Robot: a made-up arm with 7 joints. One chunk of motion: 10 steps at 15 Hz.
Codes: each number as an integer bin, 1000 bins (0 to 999) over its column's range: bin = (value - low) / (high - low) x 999, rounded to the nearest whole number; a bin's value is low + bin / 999 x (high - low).
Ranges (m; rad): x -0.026..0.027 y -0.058..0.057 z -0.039..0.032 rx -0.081..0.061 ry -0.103..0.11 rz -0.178..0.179
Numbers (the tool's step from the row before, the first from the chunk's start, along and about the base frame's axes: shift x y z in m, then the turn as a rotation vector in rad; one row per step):
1: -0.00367 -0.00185 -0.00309 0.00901 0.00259 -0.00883
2: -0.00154 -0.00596 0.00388 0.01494 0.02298 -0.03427
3: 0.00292 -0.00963 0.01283 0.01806 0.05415 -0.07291
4: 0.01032 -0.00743 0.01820 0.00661 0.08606 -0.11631
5: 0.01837 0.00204 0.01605 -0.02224 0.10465 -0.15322
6: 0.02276 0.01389 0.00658 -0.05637 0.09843 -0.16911
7: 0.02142 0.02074 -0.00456 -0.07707 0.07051 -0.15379
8: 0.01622 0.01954 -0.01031 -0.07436 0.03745 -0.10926
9: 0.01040 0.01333 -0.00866 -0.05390 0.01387 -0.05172
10: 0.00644 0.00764 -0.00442 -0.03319 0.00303 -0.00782
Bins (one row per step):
1: 421 488 505 633 495 473
2: 461 452 603 675 591 402
3: 545 420 729 697 737 294
4: 685 439 805 616 887 173
5: 836 522 775 413 974 69
6: 919 625 641 173 945 25
7: 894 684 485 28 814 68
8: 796 674 404 47 659 192
9: 686 620 427 191 548 353
10: 611 570 487 336 497 476

